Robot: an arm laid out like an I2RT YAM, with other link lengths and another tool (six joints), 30 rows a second.
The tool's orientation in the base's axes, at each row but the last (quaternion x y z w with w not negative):
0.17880, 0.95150, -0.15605, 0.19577
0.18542, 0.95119, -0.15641, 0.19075
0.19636, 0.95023, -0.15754, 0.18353
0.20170, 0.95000, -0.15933, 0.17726
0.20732, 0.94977, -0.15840, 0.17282
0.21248, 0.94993, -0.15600, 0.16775
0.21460, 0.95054, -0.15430, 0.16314
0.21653, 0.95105, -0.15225, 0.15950
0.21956, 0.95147, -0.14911, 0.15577
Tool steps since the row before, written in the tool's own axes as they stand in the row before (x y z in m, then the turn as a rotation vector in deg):
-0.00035, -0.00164, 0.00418, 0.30, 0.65, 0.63
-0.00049, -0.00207, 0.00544, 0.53, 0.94, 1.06
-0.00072, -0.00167, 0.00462, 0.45, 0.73, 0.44
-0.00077, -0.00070, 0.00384, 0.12, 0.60, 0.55
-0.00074, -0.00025, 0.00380, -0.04, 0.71, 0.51
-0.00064, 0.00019, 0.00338, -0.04, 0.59, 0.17
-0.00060, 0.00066, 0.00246, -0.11, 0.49, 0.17
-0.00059, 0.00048, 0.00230, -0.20, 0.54, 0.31
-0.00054, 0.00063, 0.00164, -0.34, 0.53, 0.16
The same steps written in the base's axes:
0.00097, -0.00309, -0.00313, 0.20, 0.43, -0.83
0.00123, -0.00397, -0.00410, 0.26, 0.59, -1.37
0.00122, -0.00340, -0.00340, 0.06, 0.62, -0.74
0.00140, -0.00230, -0.00293, 0.31, 0.35, -0.67
0.00152, -0.00188, -0.00303, 0.49, 0.41, -0.60
0.00149, -0.00130, -0.00282, 0.35, 0.43, -0.27
0.00142, -0.00054, -0.00213, 0.36, 0.32, -0.22
0.00127, -0.00063, -0.00196, 0.49, 0.28, -0.33
0.00113, -0.00024, -0.00143, 0.57, 0.27, -0.14

